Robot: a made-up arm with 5 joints.
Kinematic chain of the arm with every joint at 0, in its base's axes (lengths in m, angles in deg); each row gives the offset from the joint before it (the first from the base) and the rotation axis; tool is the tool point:
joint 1: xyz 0 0 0.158 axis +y
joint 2: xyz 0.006 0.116 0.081 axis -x
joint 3: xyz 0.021 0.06 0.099 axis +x
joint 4: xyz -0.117 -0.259 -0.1 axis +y
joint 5: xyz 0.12 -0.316 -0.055 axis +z
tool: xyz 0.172 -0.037 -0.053
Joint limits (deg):
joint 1: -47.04..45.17
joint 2: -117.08..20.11
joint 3: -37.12..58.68
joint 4: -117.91..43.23
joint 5: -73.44..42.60
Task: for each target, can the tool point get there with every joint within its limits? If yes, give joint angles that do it. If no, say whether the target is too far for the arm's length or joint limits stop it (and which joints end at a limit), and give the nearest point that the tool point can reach.
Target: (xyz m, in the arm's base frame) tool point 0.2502 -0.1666 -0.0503
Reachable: yes | joints -14.60 -39.09 24.41 -45.89 26.62
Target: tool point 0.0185 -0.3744 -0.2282
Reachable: yes | joints 23.34 -41.46 -6.25 -8.10 -31.54
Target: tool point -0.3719 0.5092 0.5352
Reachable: no: joint limits stop it (at a limit: joint 1, joint 2, joint 3, joint 4) | nearest point -0.2813 0.5285 0.4747 | short by 0.111 m
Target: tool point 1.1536 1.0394 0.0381
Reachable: no: too far | nearest point 0.4128 0.5274 -0.0232 | short by 0.903 m
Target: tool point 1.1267 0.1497 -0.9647
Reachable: no: too far | nearest point 0.4710 0.1317 -0.3591 | short by 0.893 m
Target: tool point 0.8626 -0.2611 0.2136
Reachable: no: joint limits stop it (at a limit: joint 1, joint 3) | nearest point 0.5810 -0.2264 0.4225 | short by 0.352 m
